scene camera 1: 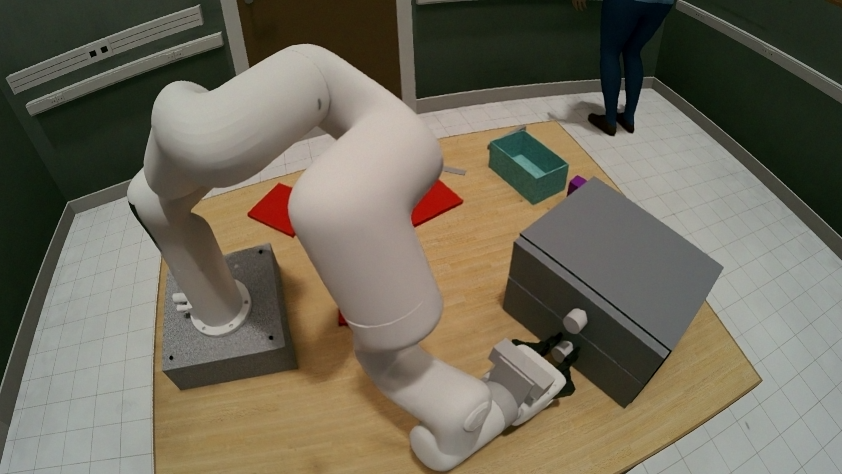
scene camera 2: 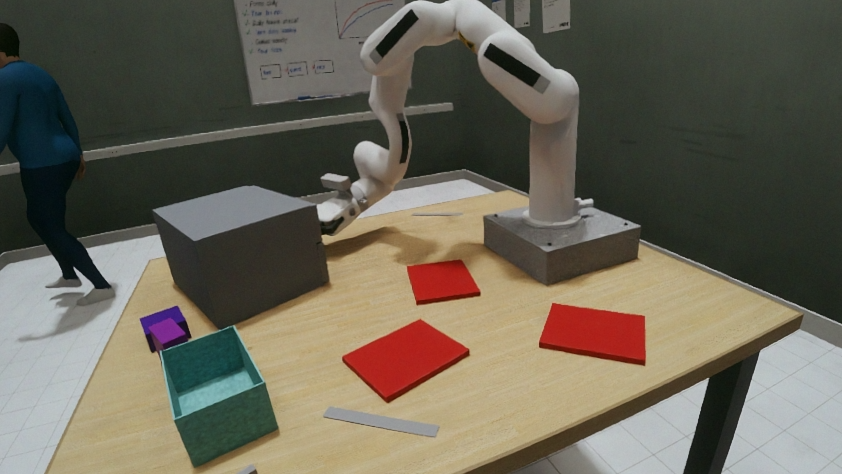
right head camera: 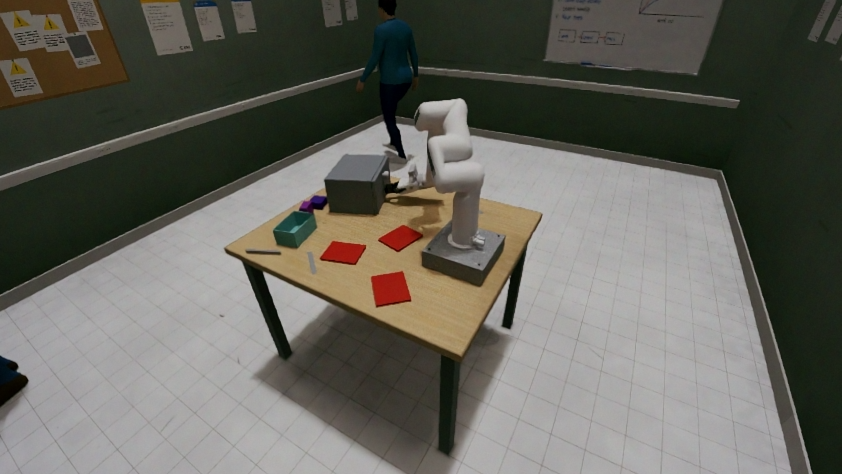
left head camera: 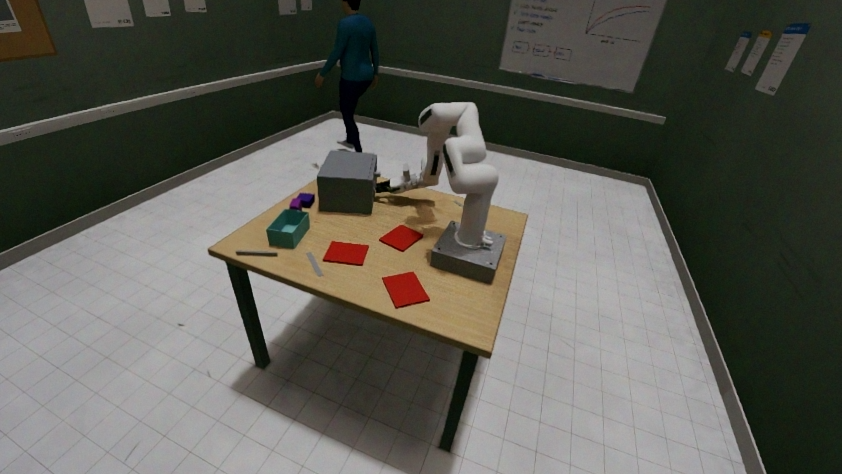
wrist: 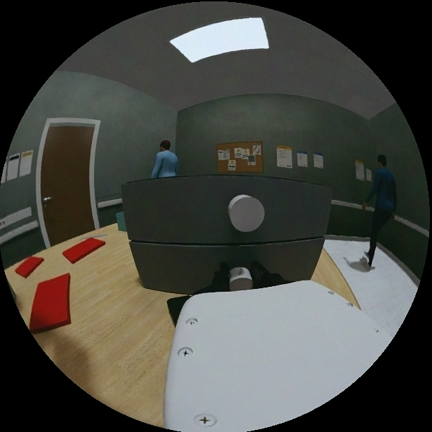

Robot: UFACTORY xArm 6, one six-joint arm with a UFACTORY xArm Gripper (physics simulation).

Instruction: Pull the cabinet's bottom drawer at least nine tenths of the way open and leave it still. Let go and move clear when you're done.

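Pixels of known places: gripper, between the fingertips: [scene camera 1: 567, 345] [right head camera: 385, 189] [left head camera: 376, 188]; arm's base, origin of its link: [scene camera 1: 221, 308] [scene camera 2: 550, 219] [right head camera: 464, 240] [left head camera: 469, 240].
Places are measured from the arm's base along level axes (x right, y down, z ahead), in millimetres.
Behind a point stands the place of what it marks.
The grey cabinet [left head camera: 345, 191] {x -27, y -36, z 590 mm} [right head camera: 353, 191] {x -21, y -45, z 580 mm} [scene camera 1: 624, 259] {x 114, y -101, z 656 mm} [scene camera 2: 253, 264] {x -44, y -25, z 620 mm} stands at the far side of the table with two drawers, one above the other. The bottom drawer [scene camera 1: 612, 366] {x 241, y -4, z 609 mm} [wrist: 172, 265] is closed, its front level with the top drawer front [scene camera 1: 530, 264] {x 67, y -77, z 510 mm} [wrist: 175, 212]. Its pale round knob [scene camera 1: 559, 352] {x 179, y 14, z 540 mm} [wrist: 241, 284] sits between the black fingers. My gripper [scene camera 1: 564, 349] {x 169, y 18, z 559 mm} [wrist: 237, 272] is shut on this knob, one finger on each side, just below the top knob [scene camera 1: 575, 320] {x 182, y -76, z 543 mm} [wrist: 246, 213]. In scene camera 2 the cabinet hides the fingertips.
A teal open box [left head camera: 288, 228] {x -274, y 71, z 699 mm} [scene camera 1: 528, 167] {x -342, y 71, z 674 mm} [scene camera 2: 223, 406] {x -380, y 7, z 627 mm} and purple blocks [left head camera: 295, 203] {x -184, y 5, z 738 mm} [scene camera 2: 168, 332] {x -187, y 5, z 741 mm} lie beside the cabinet. Three red plates [left head camera: 345, 253] {x -281, y 63, z 392 mm} [left head camera: 401, 237] {x -62, y 63, z 272 mm} [left head camera: 405, 289] {x -325, y 63, z 99 mm} and a grey strip [scene camera 2: 381, 421] {x -389, y 72, z 451 mm} lie on the table. The arm's grey base [left head camera: 468, 259] {x -119, y 0, z -43 mm} stands opposite the drawers.
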